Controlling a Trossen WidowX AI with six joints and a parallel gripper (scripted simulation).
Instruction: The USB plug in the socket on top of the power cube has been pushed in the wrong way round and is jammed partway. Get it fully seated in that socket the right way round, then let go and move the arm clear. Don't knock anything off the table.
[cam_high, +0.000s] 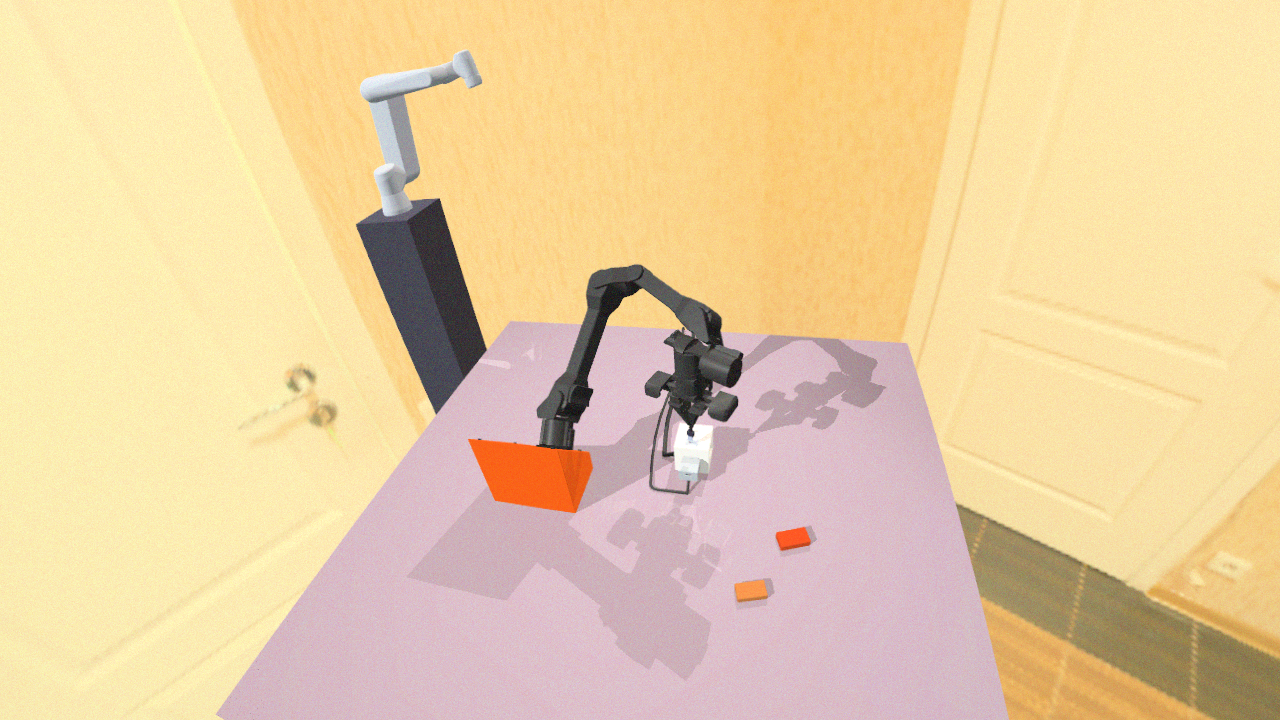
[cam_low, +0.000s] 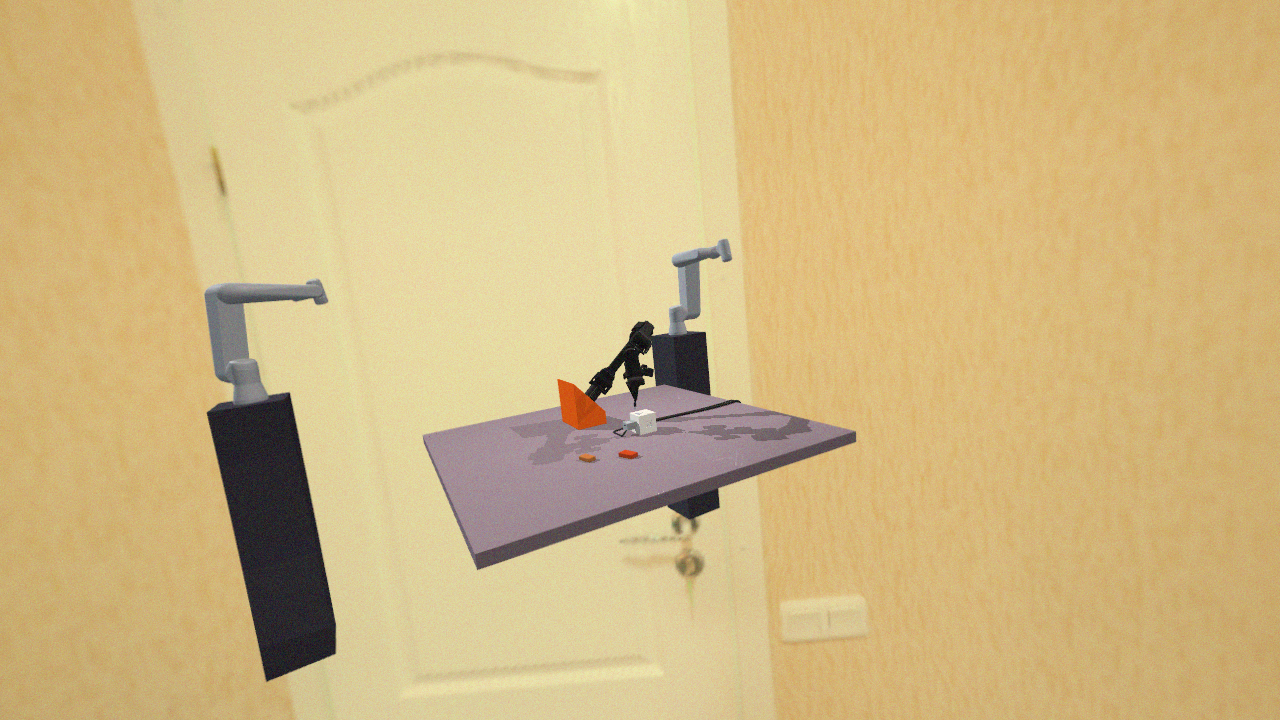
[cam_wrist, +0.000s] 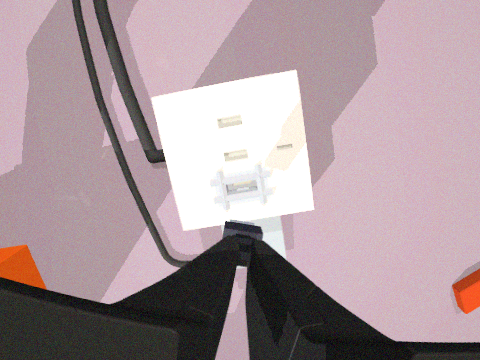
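Right now my gripper tip is 20 mm above the black USB plug.
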